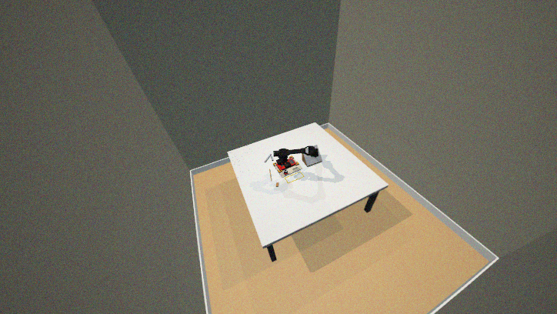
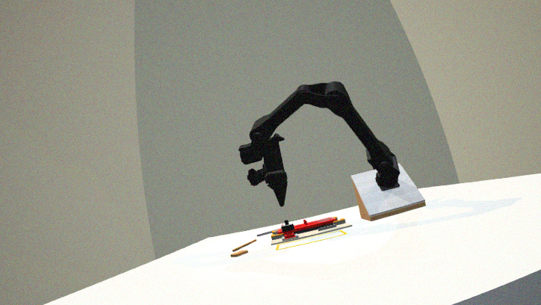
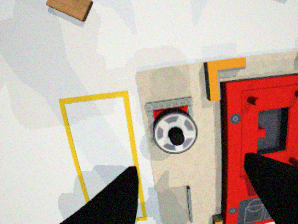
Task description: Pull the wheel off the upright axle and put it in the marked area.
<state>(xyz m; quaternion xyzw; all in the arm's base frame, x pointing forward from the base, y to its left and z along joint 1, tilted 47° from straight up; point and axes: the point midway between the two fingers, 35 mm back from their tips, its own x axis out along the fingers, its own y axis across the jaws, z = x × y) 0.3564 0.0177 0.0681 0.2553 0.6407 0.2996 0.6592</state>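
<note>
My gripper tip is 7 cm above the wheel. The rest, counted from my gripper tip: upright black axle: 7 cm below, 1 cm behind.
</note>
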